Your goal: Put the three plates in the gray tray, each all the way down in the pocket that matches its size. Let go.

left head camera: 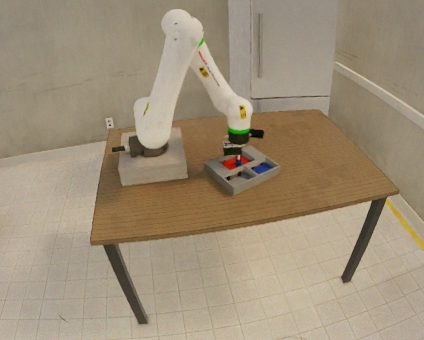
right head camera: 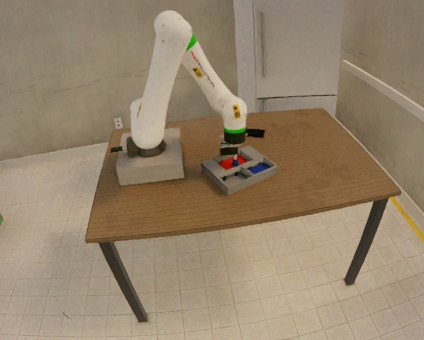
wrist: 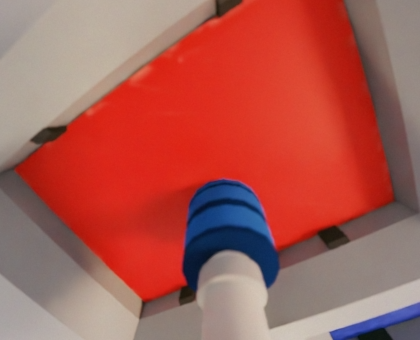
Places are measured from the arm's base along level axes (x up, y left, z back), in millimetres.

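Where they show: hand, tool point: (left head camera: pixel 238 166) (right head camera: pixel 235 166) (wrist: pixel 222 198).
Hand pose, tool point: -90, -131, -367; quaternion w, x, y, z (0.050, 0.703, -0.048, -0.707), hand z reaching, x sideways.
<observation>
Each offset is from my tool point to the top centre of the thing, as dx, dy, dz. "spot": to the spot under its first point. Level surfaces: height alone.
The gray tray (left head camera: pixel 218 179) (right head camera: pixel 215 178) (wrist: pixel 110 60) lies on the table in front of the robot. My suction cup (left head camera: pixel 238 164) (right head camera: pixel 235 163) (wrist: pixel 225 182) is blue, points down and touches the red plate @(+11, +12, +6) (left head camera: pixel 229 164) (right head camera: pixel 227 164) (wrist: pixel 240 115). The red plate hangs on the cup, roughly level, inside the large pocket with the walls around it. The gap under it is hidden. The blue plate @(+8, -67, -90) (left head camera: pixel 262 168) (right head camera: pixel 259 168) lies in the right pocket, and its edge shows at the wrist view's lower right. In the front-left pocket, dark clips show but no plate is discernible.
The robot's gray base block (left head camera: pixel 152 172) (right head camera: pixel 150 171) stands on the wooden table @(dx -6) (left head camera: pixel 320 190) (right head camera: pixel 320 190) left of the tray. A tall light cabinet (left head camera: pixel 295 50) (right head camera: pixel 302 50) stands behind the table. Dark clips @(spot: +15, -17, -41) (wrist: pixel 333 237) sit along the pocket walls.
</observation>
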